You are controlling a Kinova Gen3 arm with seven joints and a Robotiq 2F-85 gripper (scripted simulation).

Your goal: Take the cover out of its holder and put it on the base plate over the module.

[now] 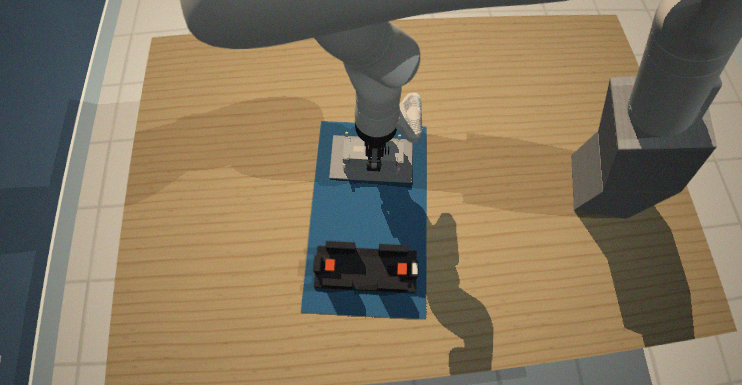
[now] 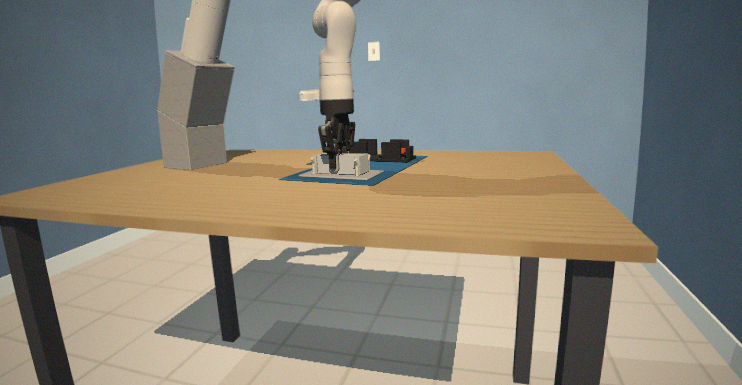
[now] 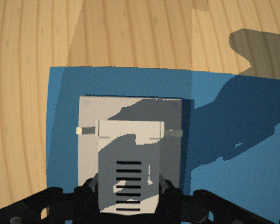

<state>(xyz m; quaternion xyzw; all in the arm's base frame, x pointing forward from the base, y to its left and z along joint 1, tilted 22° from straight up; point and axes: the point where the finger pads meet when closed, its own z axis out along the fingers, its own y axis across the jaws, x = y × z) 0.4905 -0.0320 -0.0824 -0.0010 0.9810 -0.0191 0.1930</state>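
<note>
Now: hand 10 mm above the white cover.
</note>
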